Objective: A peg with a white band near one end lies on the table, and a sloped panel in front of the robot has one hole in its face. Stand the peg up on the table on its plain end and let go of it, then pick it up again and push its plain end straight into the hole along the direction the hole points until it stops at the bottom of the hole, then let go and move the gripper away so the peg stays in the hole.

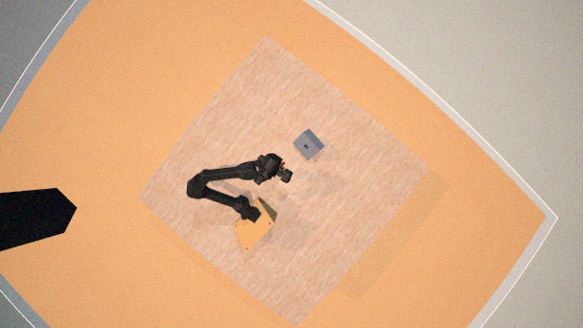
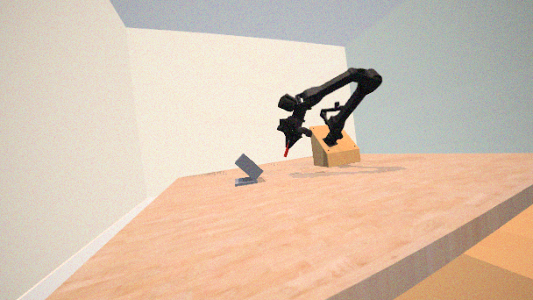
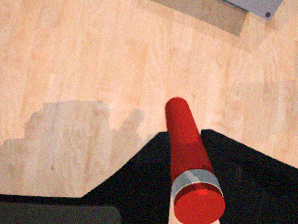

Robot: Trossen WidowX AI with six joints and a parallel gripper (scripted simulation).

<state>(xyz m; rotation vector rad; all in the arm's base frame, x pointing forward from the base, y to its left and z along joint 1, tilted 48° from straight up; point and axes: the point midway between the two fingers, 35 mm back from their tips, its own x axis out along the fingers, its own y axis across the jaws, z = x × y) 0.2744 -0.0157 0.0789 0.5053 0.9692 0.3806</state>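
Right now my gripper tip is 18 cm short of the grey sloped panel, 6 cm to the left of it and 6 cm above it. Round my gripper tip: peg (1 cm behind, 1 cm above).
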